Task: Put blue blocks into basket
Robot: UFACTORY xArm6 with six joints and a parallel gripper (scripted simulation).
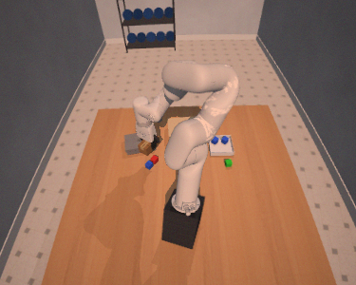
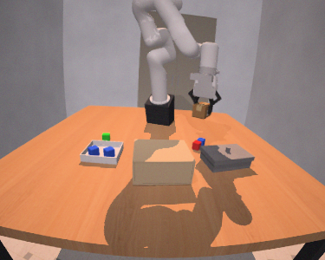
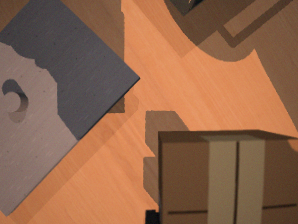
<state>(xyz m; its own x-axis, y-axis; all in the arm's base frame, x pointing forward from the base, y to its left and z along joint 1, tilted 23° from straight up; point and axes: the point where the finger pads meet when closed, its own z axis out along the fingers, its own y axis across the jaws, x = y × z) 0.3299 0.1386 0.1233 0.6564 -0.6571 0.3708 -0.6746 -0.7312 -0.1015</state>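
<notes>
Now: the green block 11 cm behind my hand, 43 cm to the right of it and 17 cm below it. The rest, counted from my hand: small brown box (right at my hand); then grey metal box (16 cm ahead, 6 cm to the left, 16 cm below); then red block (2 cm ahead, 1 cm to the right, 17 cm below).
</notes>
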